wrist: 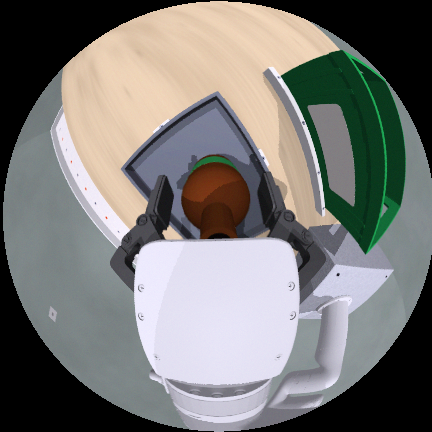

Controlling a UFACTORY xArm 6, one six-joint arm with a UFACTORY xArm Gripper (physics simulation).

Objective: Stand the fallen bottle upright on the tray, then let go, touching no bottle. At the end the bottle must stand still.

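Pixels of known places: gripper, fingertip midpoint: (214,181); arm's base at its link origin: (334,304).
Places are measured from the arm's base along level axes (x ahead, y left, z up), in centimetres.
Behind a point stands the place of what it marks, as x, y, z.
Observation:
A brown bottle (215,192) @[44.0, 17.8, -6.5] with a green band stands upright on the grey tray (172,132) @[51.7, 20.9, -18.2], its neck pointing up toward the camera. Its base is mostly hidden under its round shoulder, and part of its neck is hidden by the gripper's white housing. My gripper (214,181) @[44.4, 17.7, -8.1] is open, one finger on each side of the bottle. A gap shows between each finger pad and the bottle's body.
A green bin-like frame (367,135) @[45.2, 1.0, -3.4] stands at the right, behind a white rail (301,125) @[45.2, 2.0, -15.9]. A grey box (357,272) @[16.0, -3.7, -1.7] is at the lower right. A white strip with red dots (82,182) runs along the table's (165,55) @[68.3, 15.1, -18.7] left edge.

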